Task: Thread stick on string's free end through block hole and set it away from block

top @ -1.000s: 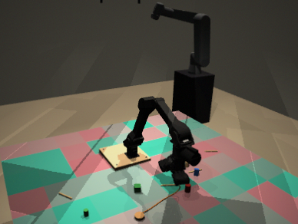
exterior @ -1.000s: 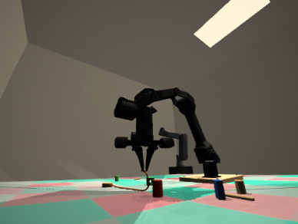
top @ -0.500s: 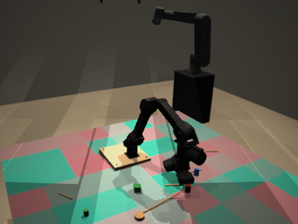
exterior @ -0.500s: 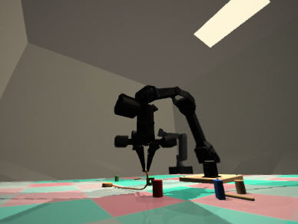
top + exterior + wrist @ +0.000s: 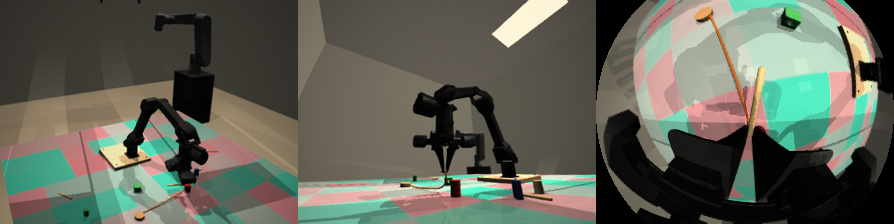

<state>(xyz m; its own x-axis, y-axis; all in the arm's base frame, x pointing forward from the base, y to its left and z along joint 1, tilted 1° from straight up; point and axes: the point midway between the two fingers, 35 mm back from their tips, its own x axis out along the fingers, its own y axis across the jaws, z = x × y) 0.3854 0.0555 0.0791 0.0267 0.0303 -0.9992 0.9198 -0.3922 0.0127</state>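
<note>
The red cylinder lies 10 mm behind my gripper tip, 40 mm to the left of it and 40 mm below it. From my gripper tip the other things lie so: blue cylinder (90 mm behind, 150 mm to the left, 40 mm below); then green block (120 mm behind, 160 mm to the right, 40 mm below); then thin wooden stick (10 mm behind, 10 mm to the right).
</note>
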